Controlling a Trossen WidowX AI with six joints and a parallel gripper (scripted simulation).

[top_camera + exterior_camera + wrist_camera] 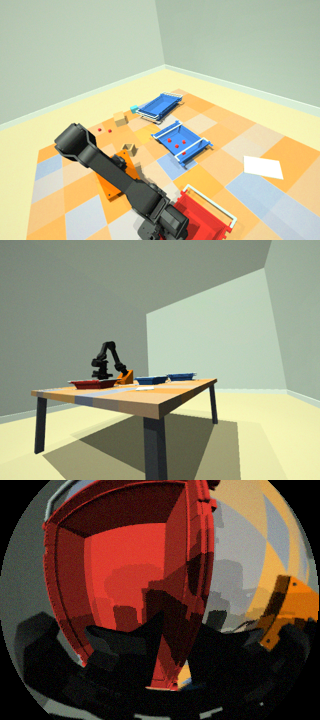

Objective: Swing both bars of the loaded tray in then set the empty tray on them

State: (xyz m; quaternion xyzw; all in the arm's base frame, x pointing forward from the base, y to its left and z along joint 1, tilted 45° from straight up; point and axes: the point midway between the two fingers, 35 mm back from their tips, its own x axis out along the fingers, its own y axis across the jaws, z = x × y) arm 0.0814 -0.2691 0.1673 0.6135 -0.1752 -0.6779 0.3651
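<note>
My gripper tip is now 7 cm to the left of the red tray, 3 cm below it and 2 cm short of it. Also, from my gripper tip: pale cylinder: 64 cm to the left, 20 cm behind, 2 cm above; white sheet: 51 cm ahead, 2 cm to the right, 1 cm below; small open box: 47 cm to the left, 2 cm ahead.
</note>
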